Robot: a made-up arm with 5 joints.
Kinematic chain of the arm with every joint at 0, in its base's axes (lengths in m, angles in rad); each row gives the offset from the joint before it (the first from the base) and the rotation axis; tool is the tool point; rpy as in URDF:
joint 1: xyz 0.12 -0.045 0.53 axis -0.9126 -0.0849 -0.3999
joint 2: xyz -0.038 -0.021 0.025 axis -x
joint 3: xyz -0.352 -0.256 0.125 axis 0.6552 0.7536 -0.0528
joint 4: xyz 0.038 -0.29 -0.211 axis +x
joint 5: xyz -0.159 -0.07 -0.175 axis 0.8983 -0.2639 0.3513
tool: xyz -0.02 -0.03 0.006 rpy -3.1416 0 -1.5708
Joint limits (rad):
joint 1: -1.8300..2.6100
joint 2: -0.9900..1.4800
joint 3: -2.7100..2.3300
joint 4: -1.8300..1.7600
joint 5: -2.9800..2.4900
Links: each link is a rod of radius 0.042 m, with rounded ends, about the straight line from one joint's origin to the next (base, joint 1, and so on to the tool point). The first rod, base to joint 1, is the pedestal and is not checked.
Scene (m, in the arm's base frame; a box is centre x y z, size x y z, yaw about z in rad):
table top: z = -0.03
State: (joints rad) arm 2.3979 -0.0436 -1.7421 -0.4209 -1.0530
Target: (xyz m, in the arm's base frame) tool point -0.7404 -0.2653 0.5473
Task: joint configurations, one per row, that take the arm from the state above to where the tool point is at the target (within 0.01 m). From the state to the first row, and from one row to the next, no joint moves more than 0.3 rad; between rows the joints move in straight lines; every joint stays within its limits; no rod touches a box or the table.
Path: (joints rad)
1: 2.3571 -0.1601 -1.4664 -0.4372 -1.0037
2: 2.3163 -0.2765 -1.1907 -0.4535 -0.9544
3: 2.2754 -0.3930 -0.9151 -0.4697 -0.9050
4: 2.2346 -0.5094 -0.6394 -0.4860 -0.8557
5: 2.1938 -0.6259 -0.3637 -0.5023 -0.8064
6: 2.1530 -0.7423 -0.0880 -0.5186 -0.7571
7: 2.1122 -0.8588 0.1877 -0.5348 -0.7078

